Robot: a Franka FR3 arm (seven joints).
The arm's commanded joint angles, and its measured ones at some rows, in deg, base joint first. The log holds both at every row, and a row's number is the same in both.
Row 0, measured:
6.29, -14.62, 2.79, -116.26, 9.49, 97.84, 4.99
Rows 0 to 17, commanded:
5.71, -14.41, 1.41, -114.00, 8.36, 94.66, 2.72
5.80, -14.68, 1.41, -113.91, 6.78, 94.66, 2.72
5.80, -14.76, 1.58, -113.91, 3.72, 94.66, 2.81
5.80, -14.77, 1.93, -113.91, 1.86, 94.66, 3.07
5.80, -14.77, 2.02, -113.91, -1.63, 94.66, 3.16
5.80, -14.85, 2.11, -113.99, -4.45, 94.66, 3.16
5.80, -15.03, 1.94, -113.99, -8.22, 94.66, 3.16
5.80, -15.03, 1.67, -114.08, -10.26, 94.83, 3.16
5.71, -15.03, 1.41, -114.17, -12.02, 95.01, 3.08
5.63, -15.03, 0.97, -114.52, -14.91, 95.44, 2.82
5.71, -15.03, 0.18, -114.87, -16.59, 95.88, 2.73
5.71, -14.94, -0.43, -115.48, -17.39, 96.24, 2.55
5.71, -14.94, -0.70, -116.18, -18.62, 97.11, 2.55
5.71, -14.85, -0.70, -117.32, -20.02, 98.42, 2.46
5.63, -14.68, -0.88, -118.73, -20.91, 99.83, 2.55
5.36, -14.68, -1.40, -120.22, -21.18, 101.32, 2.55
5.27, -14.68, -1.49, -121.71, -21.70, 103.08, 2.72
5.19, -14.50, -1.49, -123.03, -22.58, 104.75, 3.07
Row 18, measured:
6.21, -14.13, -1.63, -118.21, -20.05, 99.49, 3.11
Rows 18 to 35, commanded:
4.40, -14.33, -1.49, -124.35, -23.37, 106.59, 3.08
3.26, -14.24, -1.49, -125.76, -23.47, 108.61, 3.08
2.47, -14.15, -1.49, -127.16, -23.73, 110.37, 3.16
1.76, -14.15, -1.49, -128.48, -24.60, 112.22, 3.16
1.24, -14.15, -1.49, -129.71, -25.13, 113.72, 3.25
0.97, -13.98, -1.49, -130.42, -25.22, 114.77, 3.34
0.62, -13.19, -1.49, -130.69, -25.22, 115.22, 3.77
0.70, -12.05, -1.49, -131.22, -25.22, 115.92, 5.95
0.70, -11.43, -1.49, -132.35, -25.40, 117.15, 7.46
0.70, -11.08, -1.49, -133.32, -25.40, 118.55, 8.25
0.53, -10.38, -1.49, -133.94, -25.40, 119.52, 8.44
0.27, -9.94, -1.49, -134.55, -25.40, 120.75, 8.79
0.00, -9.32, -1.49, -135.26, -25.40, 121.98, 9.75
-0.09, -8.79, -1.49, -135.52, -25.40, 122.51, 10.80
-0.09, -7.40, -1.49, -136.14, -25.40, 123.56, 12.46
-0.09, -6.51, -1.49, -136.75, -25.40, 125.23, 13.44
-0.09, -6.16, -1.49, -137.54, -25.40, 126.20, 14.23
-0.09, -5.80, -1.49, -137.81, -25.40, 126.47, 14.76
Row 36, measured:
0.96, -7.48, -1.62, -135.05, -24.23, 122.11, 12.17
